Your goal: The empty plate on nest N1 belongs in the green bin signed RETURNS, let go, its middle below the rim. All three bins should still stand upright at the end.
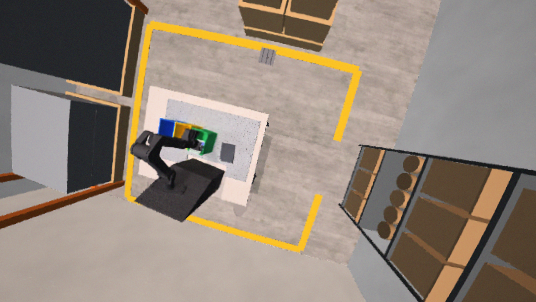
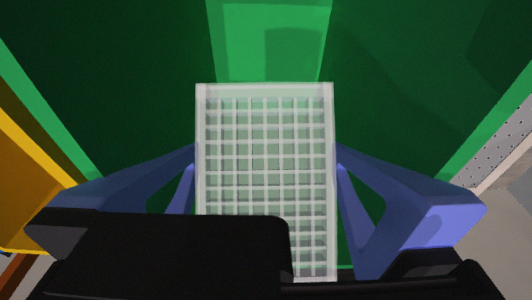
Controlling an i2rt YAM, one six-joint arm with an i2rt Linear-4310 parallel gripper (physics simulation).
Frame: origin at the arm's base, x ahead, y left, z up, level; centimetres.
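Seen in the pictures: gripper, fingertip midpoint: (image 1: 199, 144) (image 2: 265, 150); arm's base, link origin: (image 1: 169, 187).
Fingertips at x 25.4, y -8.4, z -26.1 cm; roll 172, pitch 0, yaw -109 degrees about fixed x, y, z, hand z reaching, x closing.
Pixels of each thing's top centre, then the offset from my fingertips to it. "spot": a spot on its surface instead. Level surfaces: height alone.
- green bin, top centre: (image 2: 268, 191) (image 1: 197, 141) dx +2.9, dy -1.1, dz +5.3 cm
- yellow bin, top centre: (image 1: 181, 135) dx +7.8, dy +11.7, dz +5.2 cm
- blue bin, top centre: (image 1: 165, 131) dx +11.2, dy +24.2, dz +5.2 cm
- grey perforated board, surface height: dz -12.8 cm
- pale bench, surface height: dz -14.1 cm
- dark rectangular pad, surface spot: (image 1: 227, 153) spot: dx -8.5, dy -18.1, dz -11.6 cm
A clear, empty gridded plate (image 2: 266, 125) lies between the two blue fingers, which touch its long sides. My gripper (image 2: 265, 150) (image 1: 198, 142) is shut on the plate and stands wide. The plate is level and hangs over the inside of the green bin (image 2: 275, 15) (image 1: 210, 142). Its near end is partly hidden by the black gripper body. The bin's floor is hidden behind the plate, and its sign cannot be read. The yellow bin (image 1: 182, 128) (image 2: 30, 195) and the blue bin (image 1: 166, 127) stand upright beside the green one; the arm covers part of the row.
The bins stand on a grey perforated board (image 1: 240, 129) on a pale bench (image 1: 234, 193). A dark rectangular pad (image 1: 227, 153) lies right of the green bin. The arm's dark base block (image 1: 185, 200) is at the bench's near edge.
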